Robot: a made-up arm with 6 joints.
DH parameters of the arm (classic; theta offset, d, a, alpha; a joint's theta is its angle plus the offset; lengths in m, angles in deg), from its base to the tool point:
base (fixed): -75.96 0 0.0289 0
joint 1: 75.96 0.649 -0.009 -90
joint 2: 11.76 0 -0.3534 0
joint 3: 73.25 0.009 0.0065 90
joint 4: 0 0.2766 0.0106 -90
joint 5: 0 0.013 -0.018 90
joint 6: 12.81 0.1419 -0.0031 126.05
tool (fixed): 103.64 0.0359 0 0
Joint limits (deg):
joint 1: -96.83..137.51
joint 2: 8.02..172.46
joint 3: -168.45..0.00
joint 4: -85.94..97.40
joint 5: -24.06..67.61
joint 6: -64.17..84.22
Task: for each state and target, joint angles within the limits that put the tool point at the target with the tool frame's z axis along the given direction. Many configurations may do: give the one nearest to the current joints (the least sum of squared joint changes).
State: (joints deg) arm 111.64 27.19 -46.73 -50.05 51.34 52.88
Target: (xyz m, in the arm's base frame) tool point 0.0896 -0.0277 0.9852 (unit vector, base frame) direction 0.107 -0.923 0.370
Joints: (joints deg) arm 90.23 15.89 -45.11 -61.38 50.48 4.08
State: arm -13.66 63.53 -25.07 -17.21 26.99 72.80
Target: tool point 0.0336 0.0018 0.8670 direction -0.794 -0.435 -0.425
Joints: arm 15.40 16.57 -39.68 4.95 56.44 62.55
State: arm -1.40 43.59 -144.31 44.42 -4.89 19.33
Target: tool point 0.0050 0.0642 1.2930 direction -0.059 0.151 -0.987
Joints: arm 13.80 52.60 -113.92 70.56 34.99 55.25
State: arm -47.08 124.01 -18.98 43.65 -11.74 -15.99
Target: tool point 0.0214 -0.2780 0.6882 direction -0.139 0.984 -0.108
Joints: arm -75.77 84.42 -25.26 73.80 -24.06 -4.70
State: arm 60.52 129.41 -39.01 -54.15 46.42 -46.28
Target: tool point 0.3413 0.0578 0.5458 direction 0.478 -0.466 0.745
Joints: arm 19.52 118.38 -48.53 -28.71 29.18 -7.68
